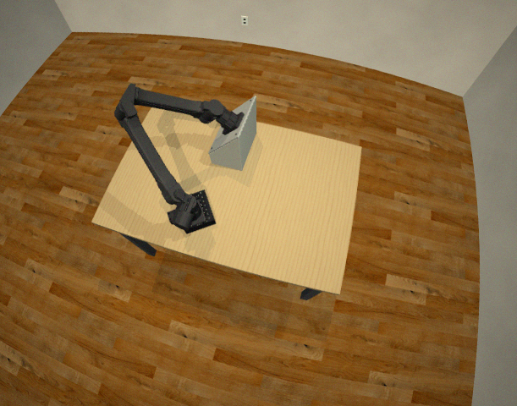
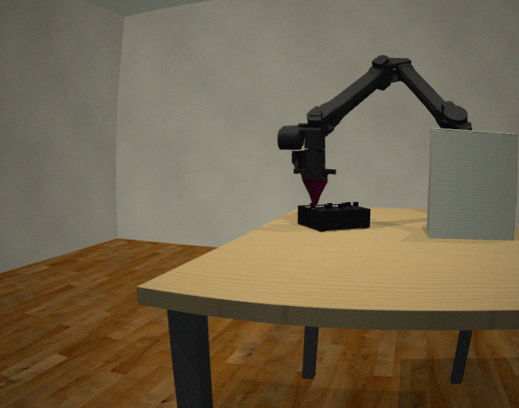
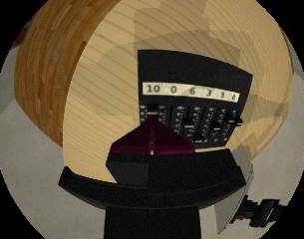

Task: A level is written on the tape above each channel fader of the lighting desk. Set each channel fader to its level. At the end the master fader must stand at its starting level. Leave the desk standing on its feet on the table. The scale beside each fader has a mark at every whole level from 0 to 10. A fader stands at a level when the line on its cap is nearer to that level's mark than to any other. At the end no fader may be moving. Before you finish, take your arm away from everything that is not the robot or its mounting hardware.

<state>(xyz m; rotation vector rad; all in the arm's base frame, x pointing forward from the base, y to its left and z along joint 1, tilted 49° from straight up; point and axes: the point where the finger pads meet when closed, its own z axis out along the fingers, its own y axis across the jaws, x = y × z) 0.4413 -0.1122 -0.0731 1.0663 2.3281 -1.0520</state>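
Now: hand 10 mm to the left of the fader cap, 10 mm short of it and 10 mm above it. The rest, counted from my hand: master cap: 100 mm behind, 90 mm to the right, 10 mm below.
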